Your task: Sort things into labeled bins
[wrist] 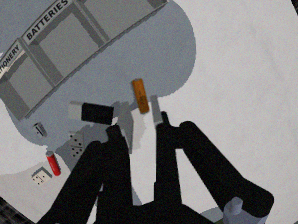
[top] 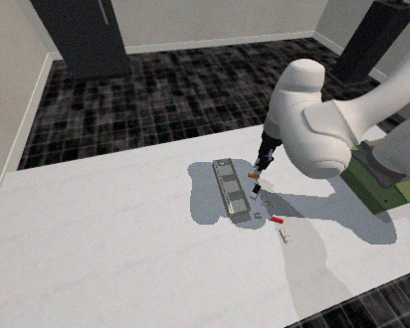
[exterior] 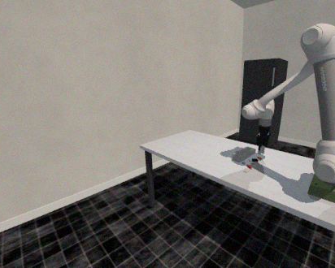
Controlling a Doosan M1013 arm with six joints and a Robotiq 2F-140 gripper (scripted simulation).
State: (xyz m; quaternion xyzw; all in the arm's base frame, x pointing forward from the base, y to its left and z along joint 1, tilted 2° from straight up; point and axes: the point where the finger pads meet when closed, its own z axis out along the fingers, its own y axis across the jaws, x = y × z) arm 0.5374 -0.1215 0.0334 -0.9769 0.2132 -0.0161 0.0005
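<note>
My gripper is now 7 cm above the orange battery. From my hand the other things lie so: grey piece (17 cm to the left, 7 cm below, 6 cm ahead); then small black piece (8 cm to the left, 7 cm below, 3 cm ahead); then grey bin tray (13 cm ahead, 6 cm below, 2 cm to the left).
</note>
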